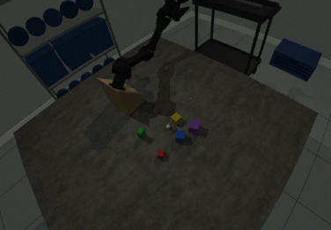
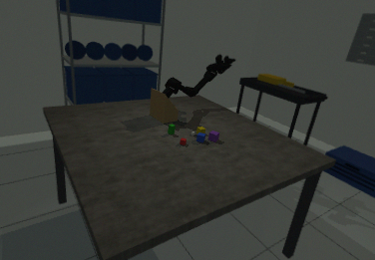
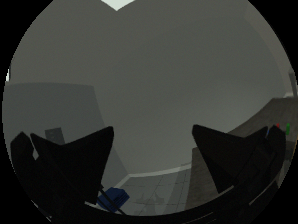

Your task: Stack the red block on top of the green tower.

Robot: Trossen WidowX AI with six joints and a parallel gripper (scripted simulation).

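My gripper tip is 39 cm short of the red block, 58 cm to the left of it and 38 cm above it. From my gripper tip the other things lie so: purple block: 40 cm ahead, 38 cm to the right, 37 cm below; then yellow block: 30 cm ahead, 41 cm to the right, 38 cm below; then tiny white piece: 30 cm ahead, 47 cm to the right, 39 cm below.
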